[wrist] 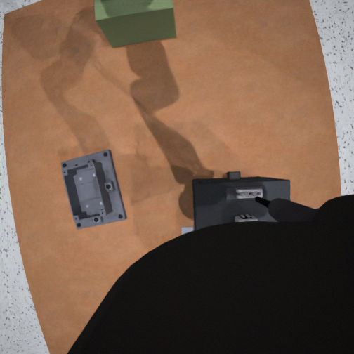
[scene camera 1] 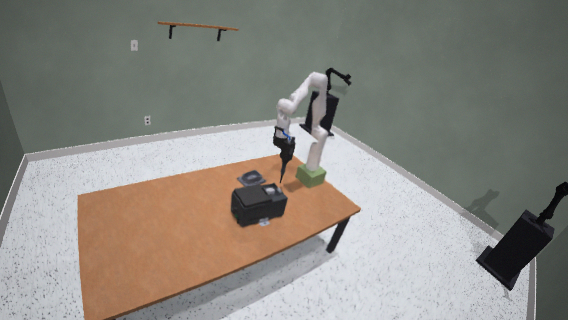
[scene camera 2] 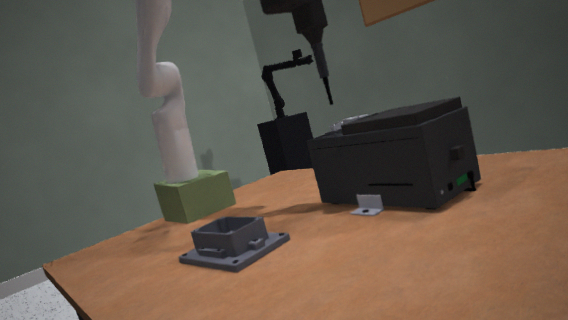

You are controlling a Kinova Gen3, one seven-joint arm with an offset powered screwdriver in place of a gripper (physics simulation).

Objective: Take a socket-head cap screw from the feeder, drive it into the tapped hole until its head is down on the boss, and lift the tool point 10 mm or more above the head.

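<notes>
The screwdriver (scene camera 1: 281, 182) (scene camera 2: 331, 103) (wrist: 257, 198) points down, its thin black bit above the pick-up end of the feeder, with a gap below the tip in scene camera 2. No screw shows on the bit. The black feeder (scene camera 1: 259, 206) (scene camera 2: 370, 170) (wrist: 215, 200) stands on the table, with silver metal parts (scene camera 1: 270, 190) (scene camera 2: 350, 121) (wrist: 249, 193) on top; single screws are too small to tell. The grey housing (scene camera 1: 251, 177) (scene camera 2: 232, 240) (wrist: 117, 200) lies apart from the feeder. It has small side bosses, one boss (scene camera 2: 257, 243) (wrist: 109, 186) with a hole visible from the wrist.
The arm stands on a green block (scene camera 1: 311, 175) (scene camera 2: 210, 197) (wrist: 137, 29) at the table's edge. A small light bracket (scene camera 1: 264, 222) (scene camera 2: 369, 202) (wrist: 187, 230) sits beside the feeder. Black stands (scene camera 1: 520, 245) (scene camera 2: 286, 142) are off the table. The tool body hides the lower wrist view.
</notes>
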